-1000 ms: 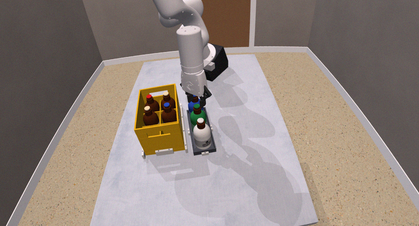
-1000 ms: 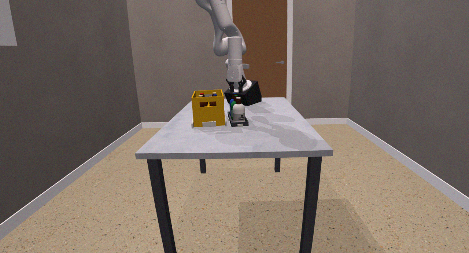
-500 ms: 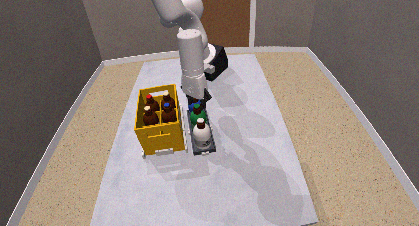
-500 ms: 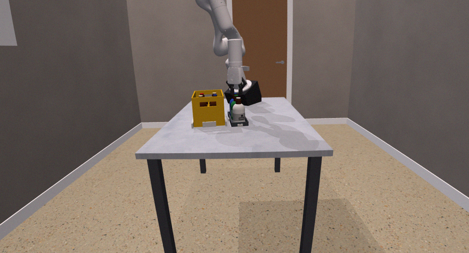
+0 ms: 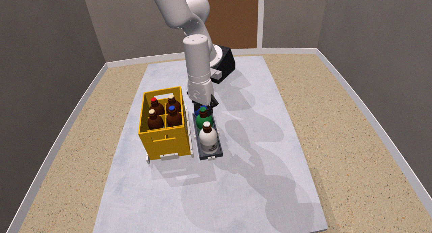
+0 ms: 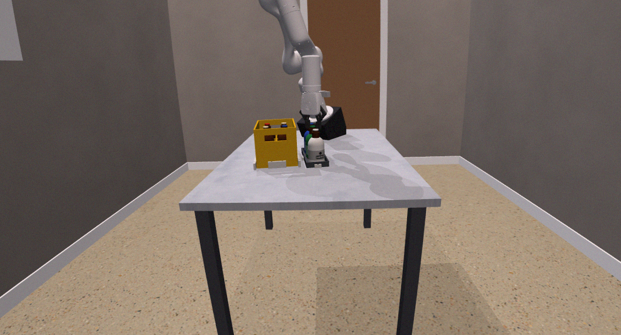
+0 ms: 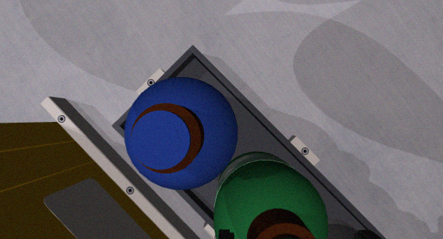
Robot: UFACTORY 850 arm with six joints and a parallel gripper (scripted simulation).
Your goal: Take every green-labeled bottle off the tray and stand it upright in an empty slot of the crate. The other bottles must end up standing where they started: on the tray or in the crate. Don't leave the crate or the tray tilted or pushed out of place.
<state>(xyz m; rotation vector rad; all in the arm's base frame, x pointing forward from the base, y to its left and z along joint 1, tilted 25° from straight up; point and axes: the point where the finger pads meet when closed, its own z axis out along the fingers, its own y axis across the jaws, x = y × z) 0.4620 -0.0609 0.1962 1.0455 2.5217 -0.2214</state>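
Right now my hand is 80 mm above the green-labeled bottle. Also, from my hand: dark tray 150 mm below; then white-labeled bottle 80 mm ahead, 80 mm below; then blue-labeled bottle 80 mm behind, 80 mm below.
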